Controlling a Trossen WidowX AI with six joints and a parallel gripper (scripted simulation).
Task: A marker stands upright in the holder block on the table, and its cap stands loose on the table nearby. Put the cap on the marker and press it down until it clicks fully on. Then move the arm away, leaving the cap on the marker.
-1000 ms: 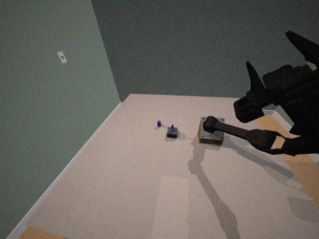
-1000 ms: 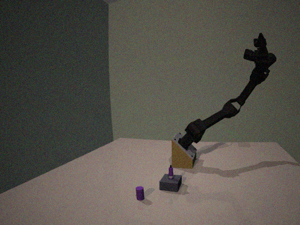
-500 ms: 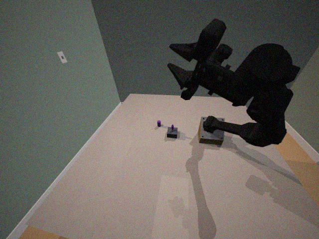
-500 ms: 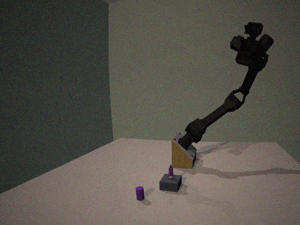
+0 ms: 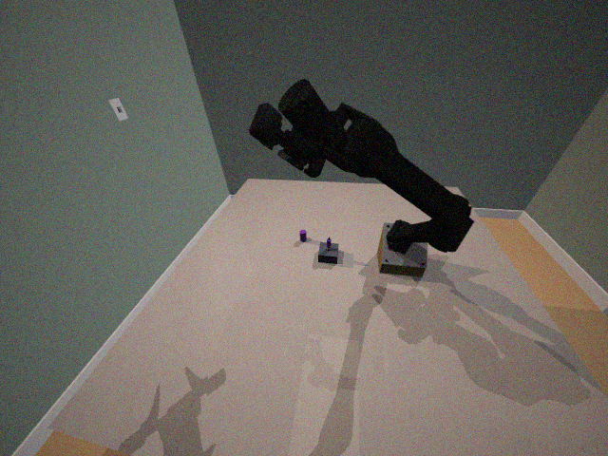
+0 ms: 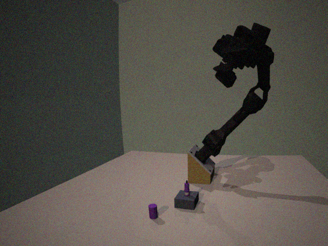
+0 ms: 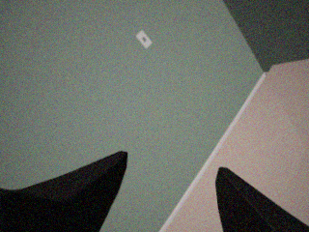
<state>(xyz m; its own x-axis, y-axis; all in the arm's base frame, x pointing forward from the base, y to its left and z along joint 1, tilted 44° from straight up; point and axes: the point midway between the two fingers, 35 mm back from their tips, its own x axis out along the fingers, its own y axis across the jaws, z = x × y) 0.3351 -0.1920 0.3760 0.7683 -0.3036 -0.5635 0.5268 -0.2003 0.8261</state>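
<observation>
Right now my gripper tip is 46 cm above the purple cap, 21 cm to the left of it and 3 cm past it.
</observation>
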